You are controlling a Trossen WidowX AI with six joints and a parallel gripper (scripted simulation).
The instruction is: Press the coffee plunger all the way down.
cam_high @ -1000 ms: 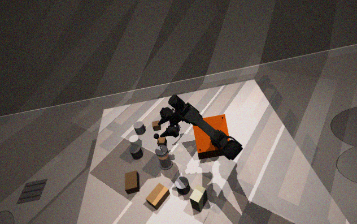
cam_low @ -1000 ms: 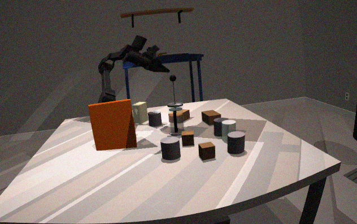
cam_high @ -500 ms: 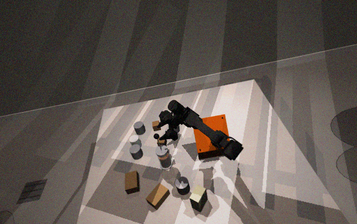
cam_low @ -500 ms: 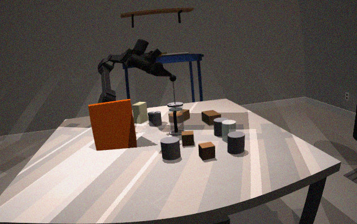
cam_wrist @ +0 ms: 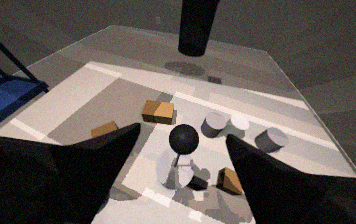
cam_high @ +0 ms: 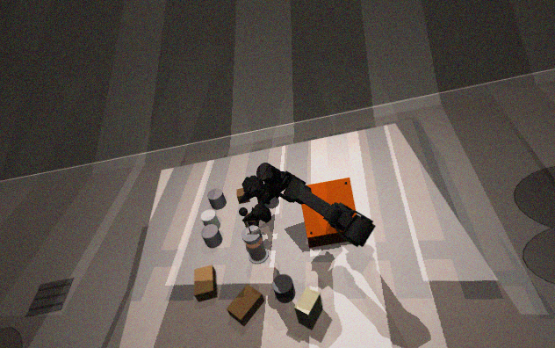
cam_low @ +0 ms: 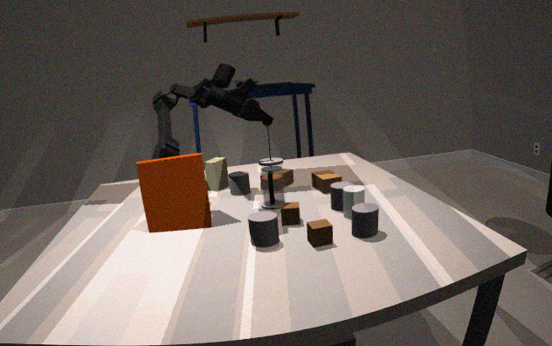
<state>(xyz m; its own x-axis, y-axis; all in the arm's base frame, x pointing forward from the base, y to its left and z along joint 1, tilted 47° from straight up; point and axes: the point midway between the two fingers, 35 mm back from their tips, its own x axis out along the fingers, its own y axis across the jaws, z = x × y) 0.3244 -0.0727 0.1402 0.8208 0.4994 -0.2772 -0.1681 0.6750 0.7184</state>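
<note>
Now: the coffee press 1 cm behind my gripper tip, 2 cm to the right of it and 14 cm below it.
</note>
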